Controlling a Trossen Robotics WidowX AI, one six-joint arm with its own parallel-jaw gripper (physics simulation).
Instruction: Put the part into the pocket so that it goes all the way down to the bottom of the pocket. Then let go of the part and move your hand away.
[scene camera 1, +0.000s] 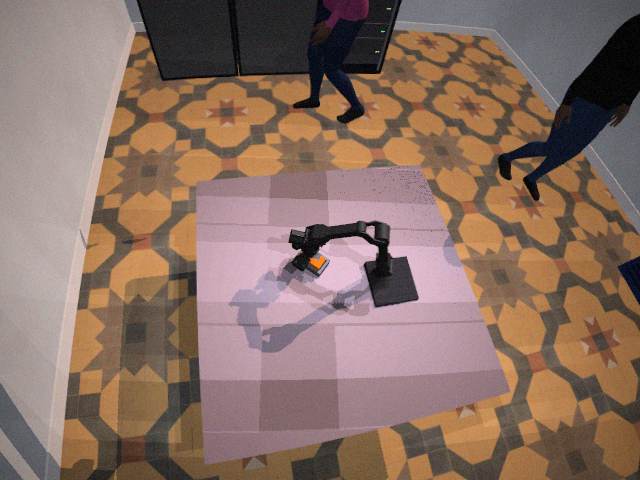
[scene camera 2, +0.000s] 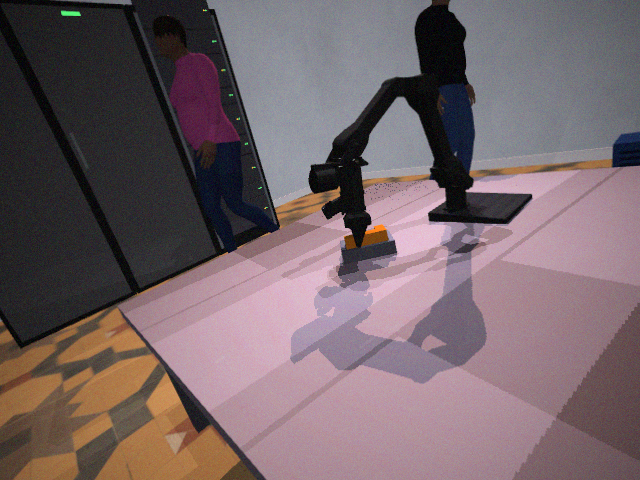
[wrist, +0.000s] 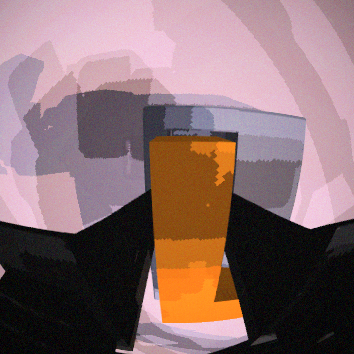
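Seen in the pictures: gripper, fingertip midpoint: (scene camera 1: 305, 259) (scene camera 2: 358, 245) (wrist: 186, 195); arm's base, link origin: (scene camera 1: 381, 270) (scene camera 2: 456, 206).
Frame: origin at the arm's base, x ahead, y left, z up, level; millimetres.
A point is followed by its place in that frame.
The orange part (scene camera 1: 317, 262) @[x 284, y -123, z 40 mm] (scene camera 2: 376, 237) @[x 306, y -117, z 27 mm] (wrist: 192, 200) @[x 328, y -174, z 40 mm] is clamped between the black fingers of my gripper (scene camera 1: 305, 261) @[x 323, y -165, z 12 mm] (scene camera 2: 360, 242) @[x 323, y -165, z 12 mm] (wrist: 186, 195) @[x 323, y -165, z 12 mm]. The grey block with the pocket (scene camera 1: 321, 270) @[x 274, y -91, z 11 mm] (scene camera 2: 373, 251) @[x 322, y -124, z -6 mm] (wrist: 270, 150) @[x 302, y -212, z 12 mm] is on the table directly below. The part is lined up roughly along the pocket. Its top stands above the block's rim, and its lower portion seems to be inside the opening. In the wrist view a narrow dark gap shows between the part's far end and the pocket wall. The pocket's bottom and the part's underside are hidden.
The arm's black base plate (scene camera 1: 391, 281) @[x -24, y 63, z -4 mm] (scene camera 2: 480, 207) @[x 8, y 69, z -4 mm] is on the pink table (scene camera 1: 294, 356) @[x 513, y 221, z -24 mm] (scene camera 2: 330, 413) @[x 767, y 33, z -24 mm], to the block's right. Dark cabinets (scene camera 1: 188, 41) (scene camera 2: 93, 144) and two people (scene camera 1: 336, 56) (scene camera 1: 584, 108) stand beyond the table. Arm shadows cross the tabletop.
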